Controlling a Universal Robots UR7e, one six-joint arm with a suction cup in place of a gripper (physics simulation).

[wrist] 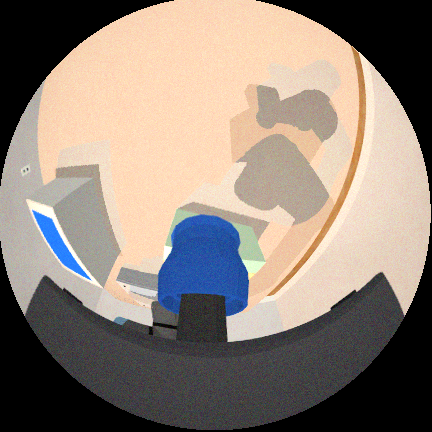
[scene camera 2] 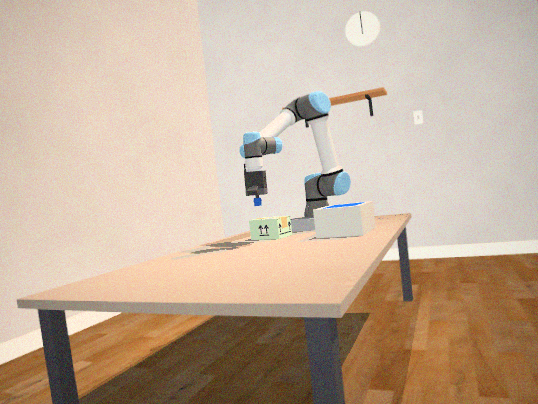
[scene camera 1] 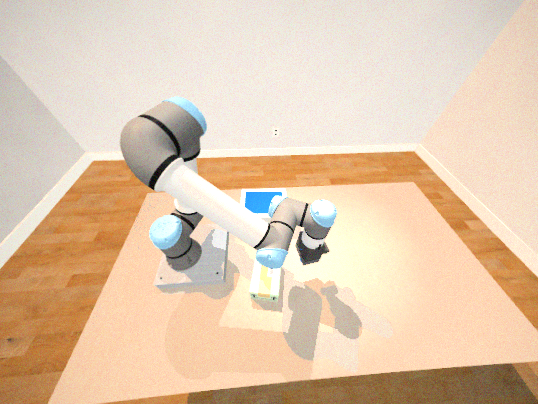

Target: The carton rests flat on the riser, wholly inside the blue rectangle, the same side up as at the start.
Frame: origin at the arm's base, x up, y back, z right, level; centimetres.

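Where they show: hand at its tool point: [wrist: 204, 244] [scene camera 2: 258, 205]; arm's base at its link origin: [scene camera 1: 185, 254].
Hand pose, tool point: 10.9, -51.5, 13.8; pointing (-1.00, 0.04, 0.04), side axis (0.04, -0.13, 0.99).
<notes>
Things, the pixels of their top centre, and the offset from my tool point, as dx, dy, dz. Level surfaces: height alone.
- light green carton at its top centre: [wrist: 208, 276] [scene camera 1: 266, 273] [scene camera 2: 269, 217] -6.9, +15.5, +1.1
- white riser at its top centre: [wrist: 57, 248] [scene camera 2: 344, 205] [scene camera 1: 263, 202] -4.3, +12.0, -35.4
- blue rectangle at its top centre: [wrist: 57, 248] [scene camera 2: 344, 205] [scene camera 1: 263, 202] -4.3, +12.0, -35.4
- table at its surface level: dx -16.3
The light green carton [scene camera 1: 265, 286] [scene camera 2: 264, 229] [wrist: 252, 245] rests on the table beside the riser, apart from it. Its printed arrows point up in the scene camera 2 view. The arm hides part of it in the scene camera 1 view, and the blue suction cup covers part of it in the wrist view. The white riser [scene camera 2: 337, 223] [wrist: 89, 215] has a blue rectangle [scene camera 1: 262, 201] [scene camera 2: 345, 205] [wrist: 56, 243] on its top, with no carton on it. My gripper [scene camera 2: 257, 202] [wrist: 205, 230] is open, with nothing on its cup, and hangs higher than the carton's top without touching it.
The arm's grey base plate [scene camera 1: 210, 265] [scene camera 2: 303, 224] stands on the table [scene camera 1: 415, 300] [scene camera 2: 210, 280] near the carton and the riser. The forearm [scene camera 1: 215, 205] passes above the table between the base and the wrist. Shadows lie on the table near the carton.
</notes>
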